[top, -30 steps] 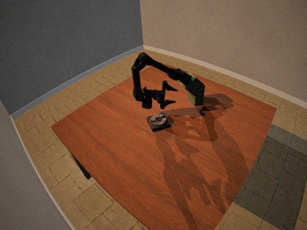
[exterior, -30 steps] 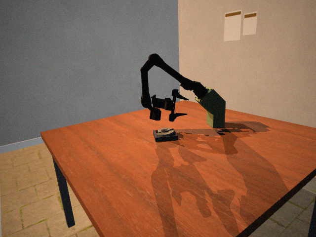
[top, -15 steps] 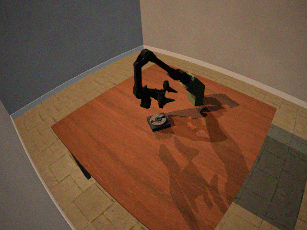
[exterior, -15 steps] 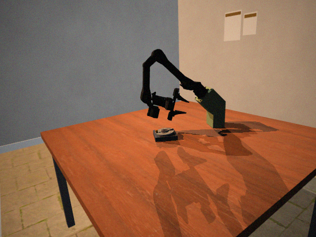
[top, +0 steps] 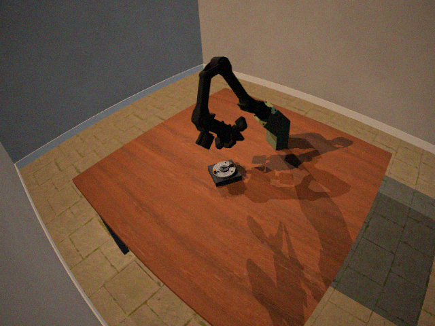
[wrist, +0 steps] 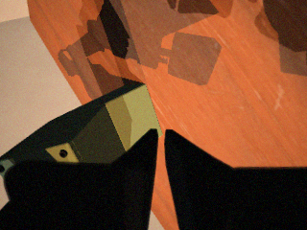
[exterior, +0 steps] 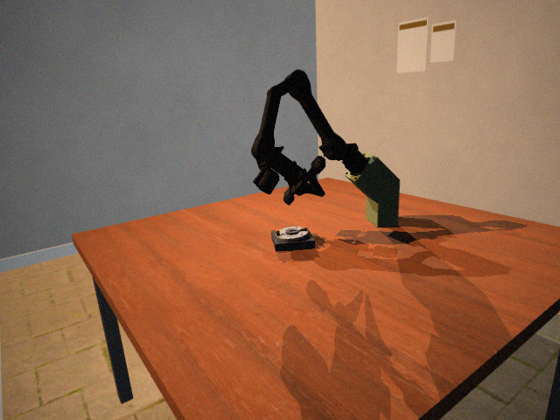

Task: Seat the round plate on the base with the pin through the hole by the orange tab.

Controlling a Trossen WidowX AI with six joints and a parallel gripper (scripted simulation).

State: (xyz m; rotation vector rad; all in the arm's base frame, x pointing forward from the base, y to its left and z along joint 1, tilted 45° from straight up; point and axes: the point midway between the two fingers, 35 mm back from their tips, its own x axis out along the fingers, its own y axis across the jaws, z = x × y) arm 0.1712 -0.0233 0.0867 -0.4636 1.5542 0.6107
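The round pale plate lies 100 mm ahead of my hand, 20 mm to the right of it and 120 mm below it. Round my hand: round central hub: 100 mm ahead, 20 mm to the right, 120 mm below; dark square base: 100 mm ahead, 20 mm to the right, 150 mm below.
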